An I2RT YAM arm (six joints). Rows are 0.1 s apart.
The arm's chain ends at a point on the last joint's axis. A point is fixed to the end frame.
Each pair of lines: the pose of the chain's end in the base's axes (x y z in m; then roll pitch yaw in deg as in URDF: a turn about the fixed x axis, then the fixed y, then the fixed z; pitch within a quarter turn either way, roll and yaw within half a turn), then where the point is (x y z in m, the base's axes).
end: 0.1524 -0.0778 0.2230 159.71 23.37 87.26
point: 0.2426 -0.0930 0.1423
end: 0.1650 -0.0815 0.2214 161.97 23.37 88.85
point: 0.2524 -0.0955 0.1375
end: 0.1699 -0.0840 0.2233 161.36 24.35 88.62
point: 0.2581 -0.0995 0.1405
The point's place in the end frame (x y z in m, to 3 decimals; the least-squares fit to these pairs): 0.022 0.058 0.105
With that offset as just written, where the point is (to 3 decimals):
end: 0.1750 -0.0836 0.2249 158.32 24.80 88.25
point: 0.267 -0.098 0.147
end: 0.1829 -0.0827 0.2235 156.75 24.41 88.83
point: 0.277 -0.095 0.147
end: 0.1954 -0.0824 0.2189 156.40 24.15 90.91
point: 0.291 -0.091 0.143
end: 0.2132 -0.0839 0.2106 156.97 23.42 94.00
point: 0.308 -0.086 0.134
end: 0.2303 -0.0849 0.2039 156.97 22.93 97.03
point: 0.325 -0.082 0.127
